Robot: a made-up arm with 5 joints.
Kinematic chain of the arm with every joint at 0, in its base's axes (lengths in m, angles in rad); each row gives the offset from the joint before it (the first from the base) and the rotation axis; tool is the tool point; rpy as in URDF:
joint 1: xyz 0.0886 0 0.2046 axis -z
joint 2: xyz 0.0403 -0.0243 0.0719 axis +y
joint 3: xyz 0.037 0 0.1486 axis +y
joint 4: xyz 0.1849 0 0.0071 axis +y
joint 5: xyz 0.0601 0.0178 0 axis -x
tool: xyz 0 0 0 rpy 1.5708 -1.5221 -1.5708
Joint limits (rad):
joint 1: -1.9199..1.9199
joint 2: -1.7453..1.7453
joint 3: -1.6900..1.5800
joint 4: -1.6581..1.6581
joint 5: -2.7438..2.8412
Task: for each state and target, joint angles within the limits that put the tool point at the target. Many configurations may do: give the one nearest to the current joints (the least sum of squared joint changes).
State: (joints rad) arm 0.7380 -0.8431 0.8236 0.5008 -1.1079
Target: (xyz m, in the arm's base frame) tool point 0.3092 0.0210 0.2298
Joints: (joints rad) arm -0.1242 0.0132 0.8640 0.3794 -1.1079
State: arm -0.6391 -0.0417 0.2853 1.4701 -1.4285
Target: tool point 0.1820 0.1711 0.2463
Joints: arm -1.1045 0.1515 0.6385 1.5014 -1.4285
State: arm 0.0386 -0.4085 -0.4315 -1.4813 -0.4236
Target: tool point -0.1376 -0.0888 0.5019
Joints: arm -0.3473 -1.1940 -0.9187 -1.3405 -0.4236
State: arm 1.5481 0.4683 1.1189 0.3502 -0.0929
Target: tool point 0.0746 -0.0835 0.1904
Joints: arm 1.6601 0.0832 1.3615 0.7558 -0.0929
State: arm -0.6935 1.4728 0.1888 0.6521 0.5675
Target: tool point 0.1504 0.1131 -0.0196
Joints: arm -1.1212 1.7453 -0.0405 0.4640 0.5675
